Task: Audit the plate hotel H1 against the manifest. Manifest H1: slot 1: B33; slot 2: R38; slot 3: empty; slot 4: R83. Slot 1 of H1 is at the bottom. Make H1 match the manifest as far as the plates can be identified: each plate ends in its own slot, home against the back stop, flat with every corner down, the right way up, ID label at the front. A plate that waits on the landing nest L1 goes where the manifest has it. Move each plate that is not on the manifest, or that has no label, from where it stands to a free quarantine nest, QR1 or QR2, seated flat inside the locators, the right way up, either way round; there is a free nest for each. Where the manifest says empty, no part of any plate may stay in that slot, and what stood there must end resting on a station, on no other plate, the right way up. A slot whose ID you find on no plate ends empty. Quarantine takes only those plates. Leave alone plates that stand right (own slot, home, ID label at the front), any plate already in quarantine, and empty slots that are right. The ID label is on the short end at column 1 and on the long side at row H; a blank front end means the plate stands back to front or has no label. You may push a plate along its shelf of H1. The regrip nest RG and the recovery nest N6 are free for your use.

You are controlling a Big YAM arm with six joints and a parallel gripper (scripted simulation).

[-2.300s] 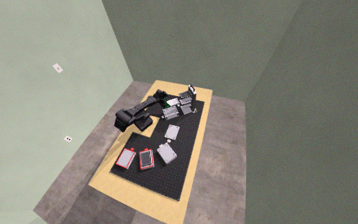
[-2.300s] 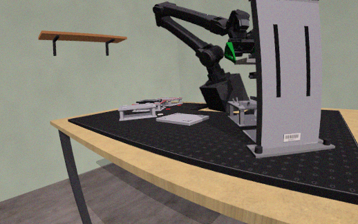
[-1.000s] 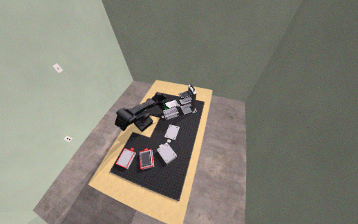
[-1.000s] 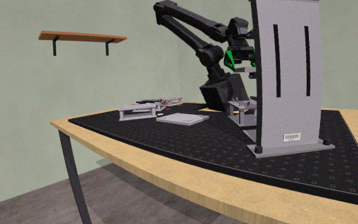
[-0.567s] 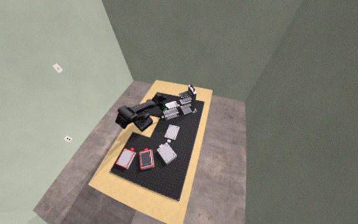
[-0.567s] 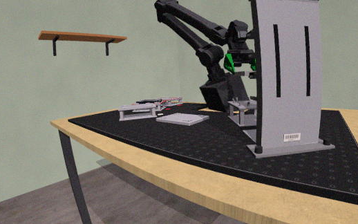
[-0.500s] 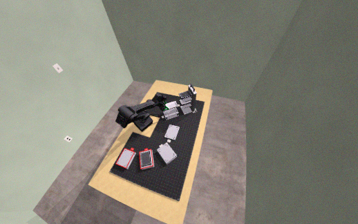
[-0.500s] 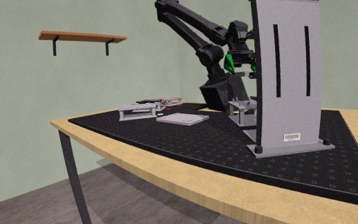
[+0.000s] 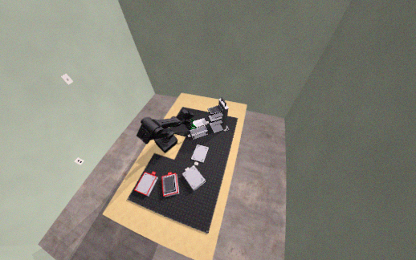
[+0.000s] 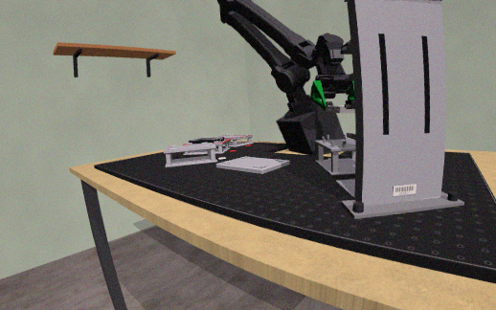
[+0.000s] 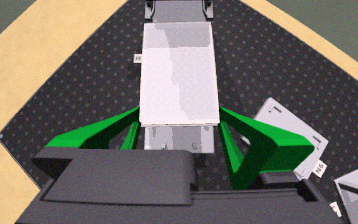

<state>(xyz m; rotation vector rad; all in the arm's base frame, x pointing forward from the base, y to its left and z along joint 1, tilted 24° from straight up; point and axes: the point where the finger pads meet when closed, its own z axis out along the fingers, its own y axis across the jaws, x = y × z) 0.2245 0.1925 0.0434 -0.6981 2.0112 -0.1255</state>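
Right now the pale plate is 50 mm ahead of my hand, 30 mm to the left of it and 10 mm below it. From my hand the other things lie so: dark plate: 200 mm ahead, 100 mm to the left; then H1 tag: 160 mm to the left, 150 mm below, 100 mm ahead; then grey back panel: 270 mm ahead, 130 mm to the left.
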